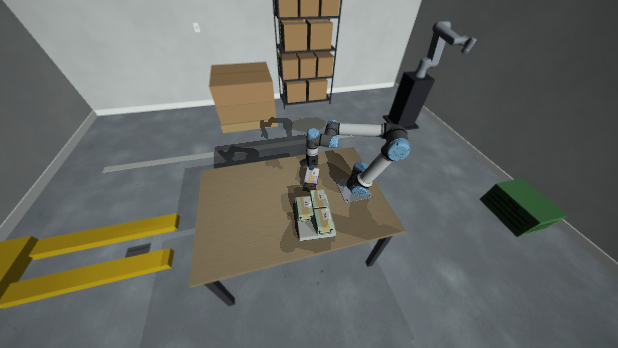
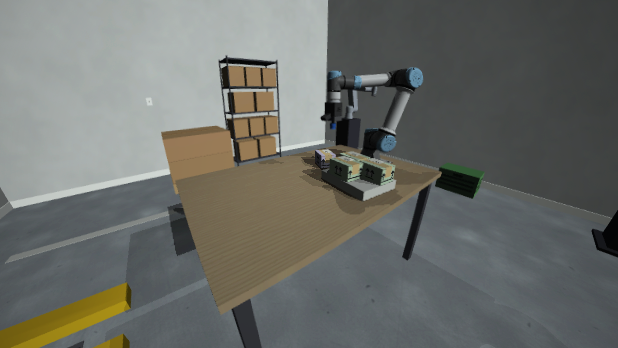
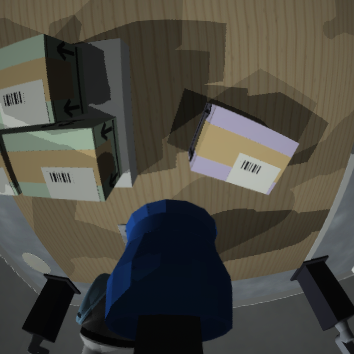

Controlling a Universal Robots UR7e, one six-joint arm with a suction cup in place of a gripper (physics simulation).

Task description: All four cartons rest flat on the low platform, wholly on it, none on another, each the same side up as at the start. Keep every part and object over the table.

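Observation:
The purple carton [image 1: 312, 178] [image 2: 324, 158] [image 3: 244, 150] sits on the table behind the platform, off it and turned at an angle. The low grey platform [image 1: 311, 232] [image 2: 365, 191] [image 3: 126, 120] carries three green cartons. One green carton [image 1: 304, 208] [image 2: 346, 169] [image 3: 22, 82] is on its left side. Another [image 1: 318, 199] [image 3: 55, 160] is at the back right, and the third [image 1: 324, 221] [image 2: 379, 171] at the front right. My suction gripper [image 1: 311, 169] [image 2: 333, 126] [image 3: 171, 217], with a blue cup, points down, open, above and apart from the purple carton.
The wooden table [image 1: 240, 215] [image 2: 250, 220] bears the platform and the arm's base plate [image 1: 354, 196]. Bare platform surface shows at its front left, in front of the left green carton. Large brown boxes [image 1: 243, 97] [image 2: 197, 150] and a shelf rack stand beyond the table.

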